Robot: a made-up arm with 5 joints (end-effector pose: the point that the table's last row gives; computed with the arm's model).
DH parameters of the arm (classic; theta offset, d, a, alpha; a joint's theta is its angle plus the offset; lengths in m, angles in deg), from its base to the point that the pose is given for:
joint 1: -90 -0.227 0.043 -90
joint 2: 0 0.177 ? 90
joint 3: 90 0.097 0.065 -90
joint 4: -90 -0.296 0.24 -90
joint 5: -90 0.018 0.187 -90
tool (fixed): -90 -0.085 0 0
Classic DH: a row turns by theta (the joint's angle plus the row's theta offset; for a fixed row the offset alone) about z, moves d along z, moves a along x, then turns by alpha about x.
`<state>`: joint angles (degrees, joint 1 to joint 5).
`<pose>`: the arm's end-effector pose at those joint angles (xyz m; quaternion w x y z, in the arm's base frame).
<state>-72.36 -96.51 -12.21 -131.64 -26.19</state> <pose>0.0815 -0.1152 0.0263 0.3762 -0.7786 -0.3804 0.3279</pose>
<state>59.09 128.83 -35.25 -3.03 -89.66</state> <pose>-0.0968 0.0850 -0.6777 0.7458 0.1263 0.4096 0.5100</pose>
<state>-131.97 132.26 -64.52 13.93 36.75</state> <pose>-0.1997 -0.0300 -0.6804 0.2495 -0.7638 0.5812 0.1286</pose>
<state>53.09 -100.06 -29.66 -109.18 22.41</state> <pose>-0.0137 0.0009 -0.1348 0.0034 0.2320 0.6850 -0.6906</pose>
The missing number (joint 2, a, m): 0.101
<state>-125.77 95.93 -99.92 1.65 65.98</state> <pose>-0.4142 0.2729 -0.4438 0.6150 -0.4744 0.4727 0.4163</pose>
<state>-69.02 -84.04 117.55 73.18 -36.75</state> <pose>0.1648 -0.2502 -0.3197 0.0904 -0.1893 0.8079 0.5508</pose>
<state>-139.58 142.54 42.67 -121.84 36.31</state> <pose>0.0581 -0.2316 -0.3778 0.6197 0.4338 0.6455 -0.1058</pose>
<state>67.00 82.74 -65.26 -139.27 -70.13</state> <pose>0.1074 -0.1486 -0.4721 0.7371 -0.3906 -0.2619 -0.4853</pose>
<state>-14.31 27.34 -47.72 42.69 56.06</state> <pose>0.1491 -0.6239 -0.1151 0.4781 0.6998 0.1430 -0.5111</pose>
